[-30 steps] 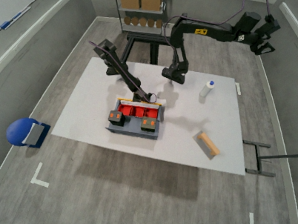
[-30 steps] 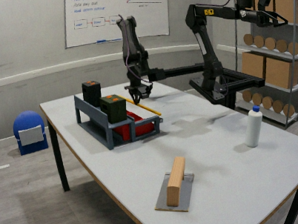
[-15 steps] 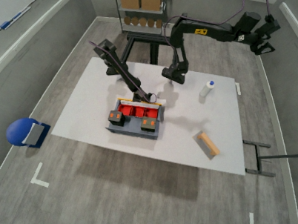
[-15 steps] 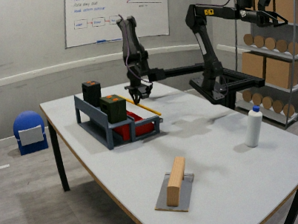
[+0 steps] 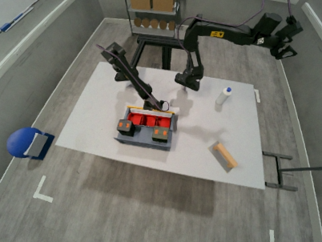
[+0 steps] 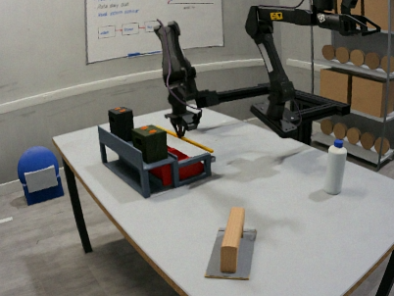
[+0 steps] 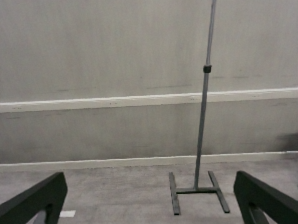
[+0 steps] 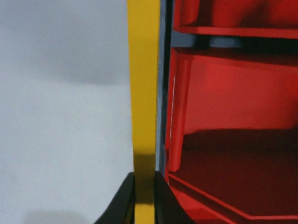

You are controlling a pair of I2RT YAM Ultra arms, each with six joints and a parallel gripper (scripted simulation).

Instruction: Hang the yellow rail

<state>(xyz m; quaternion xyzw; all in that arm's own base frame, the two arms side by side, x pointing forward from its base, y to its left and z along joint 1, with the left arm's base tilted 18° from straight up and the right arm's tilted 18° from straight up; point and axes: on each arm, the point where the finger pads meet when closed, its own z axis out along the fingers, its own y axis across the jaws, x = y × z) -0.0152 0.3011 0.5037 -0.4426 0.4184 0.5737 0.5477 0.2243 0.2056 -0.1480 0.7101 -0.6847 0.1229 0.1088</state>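
My right gripper is now 1 cm above the yellow rail. Round my right hand: green box: 21 cm ahead, 11 cm to the left, 5 cm above; blue-grey shelf: 13 cm ahead, 3 cm below; white bottle: 21 cm behind, 59 cm to the left, 1 cm below.
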